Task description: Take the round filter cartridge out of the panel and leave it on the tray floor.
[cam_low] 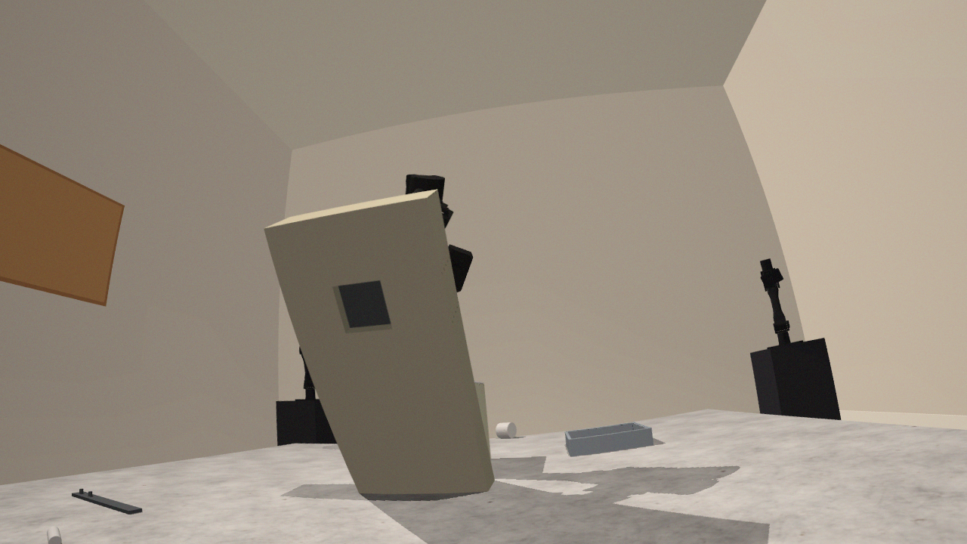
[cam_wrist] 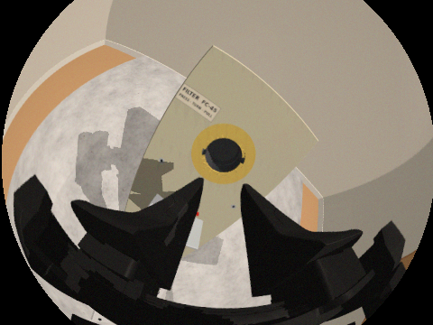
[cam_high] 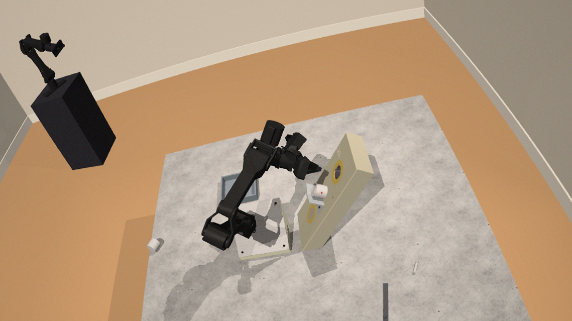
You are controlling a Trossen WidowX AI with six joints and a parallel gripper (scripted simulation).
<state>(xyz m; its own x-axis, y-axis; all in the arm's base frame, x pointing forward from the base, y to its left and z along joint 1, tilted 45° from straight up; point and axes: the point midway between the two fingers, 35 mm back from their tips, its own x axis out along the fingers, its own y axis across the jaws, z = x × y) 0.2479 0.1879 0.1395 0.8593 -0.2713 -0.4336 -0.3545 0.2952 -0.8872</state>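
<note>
Now: gripper tip 10 cm above the round filter cartridge and 2 cm past it. Also, from my gripper tip: small peg: 29 cm below, 27 cm ahead, 23 cm to the right; beige service panel: 12 cm below, 2 cm ahead; grey tray: 39 cm behind, 28 cm below, 23 cm to the left.
</note>
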